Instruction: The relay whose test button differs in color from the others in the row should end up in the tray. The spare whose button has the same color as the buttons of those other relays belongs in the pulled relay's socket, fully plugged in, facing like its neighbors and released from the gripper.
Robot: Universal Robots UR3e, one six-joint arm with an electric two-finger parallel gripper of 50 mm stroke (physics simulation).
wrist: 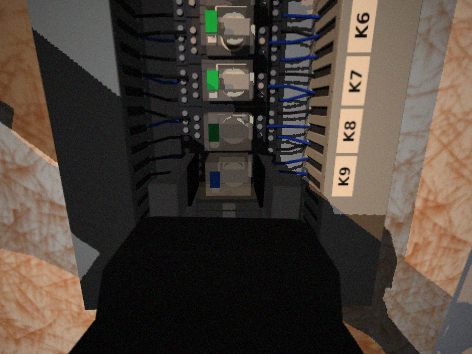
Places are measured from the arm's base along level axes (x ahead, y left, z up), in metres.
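Where they show: gripper, fingertip midpoint: (226,170).
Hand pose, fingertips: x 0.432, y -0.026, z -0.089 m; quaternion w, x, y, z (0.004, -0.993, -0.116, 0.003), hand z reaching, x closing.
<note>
Each offset is from my fingertips to the top centre of the thing.
A relay with a blue test button @(0.002 m ahead, 0.002 m right, 0.014 m up) (233,176) sits at the near end of the row, by the label K9. Its neighbours are a relay with a dark green button @(0.006 m back, 0.025 m left, 0.014 m up) (233,132) by K8, and relays with bright green buttons by K7 @(0.013 m back, 0.052 m left, 0.014 m up) (235,83) and K6 @(0.020 m back, 0.079 m left, 0.014 m up) (237,27). My gripper (226,170) is open, with one finger on the left and one on the right of the blue-button relay. Dark gaps show between it and the fingers. How deep the fingertips reach is hard to tell. The tray and the spares do not show in the wrist view.
A slotted wire duct @(0.067 m ahead, 0.069 m left, 0.007 m up) (327,100) with labels K6 to K9 runs along the right of the row. A dark shadowed duct @(0.091 m back, 0.027 m left, 0.007 m up) (92,150) runs along the left. Black and blue wires run from both ducts to the sockets. A pale grey surface shows at the lower right edge.
</note>
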